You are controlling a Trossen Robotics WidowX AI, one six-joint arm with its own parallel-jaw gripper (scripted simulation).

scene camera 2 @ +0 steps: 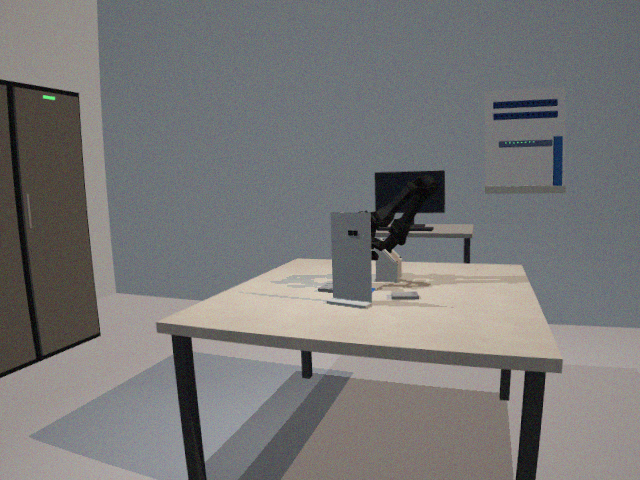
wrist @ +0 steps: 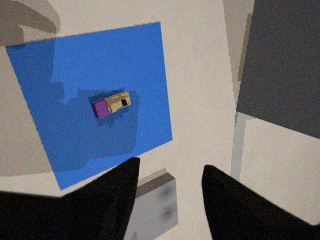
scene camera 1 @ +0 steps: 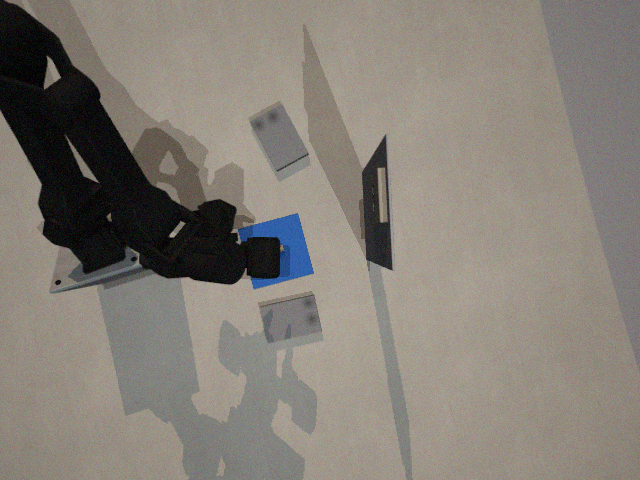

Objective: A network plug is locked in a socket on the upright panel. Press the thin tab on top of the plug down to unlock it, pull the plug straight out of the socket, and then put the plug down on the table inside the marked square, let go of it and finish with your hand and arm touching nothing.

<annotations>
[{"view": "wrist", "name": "my gripper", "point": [171, 169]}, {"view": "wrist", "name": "blue marked square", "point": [60, 77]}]
</annotations>
